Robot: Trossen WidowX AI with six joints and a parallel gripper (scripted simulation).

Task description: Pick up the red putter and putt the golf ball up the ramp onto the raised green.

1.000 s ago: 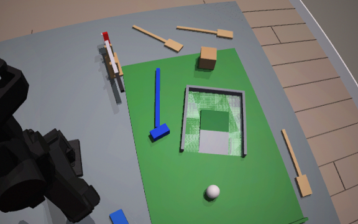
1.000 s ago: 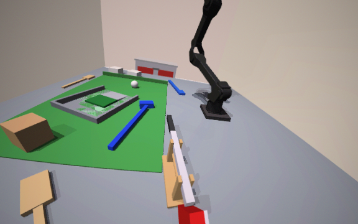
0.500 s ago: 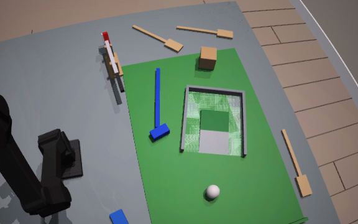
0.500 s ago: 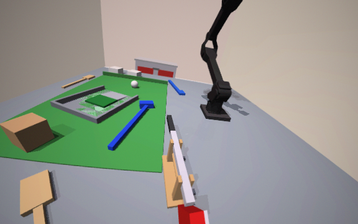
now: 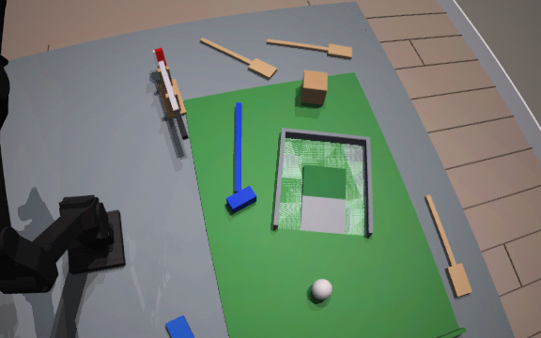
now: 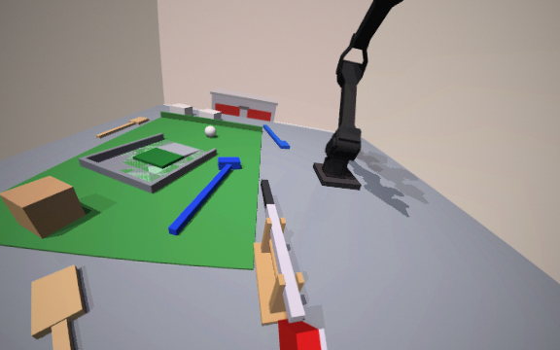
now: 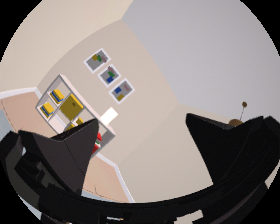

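The blue putter is 59 cm below my gripper tip, 31 cm ahead of it and 10 cm to the right of it. Also, from my gripper tip: white golf ball: 58 cm below, 44 cm to the right, 43 cm ahead; then tan box: 57 cm below, 53 cm ahead, 7 cm to the left; then wooden stand: 57 cm below, 16 cm ahead, 11 cm to the left.
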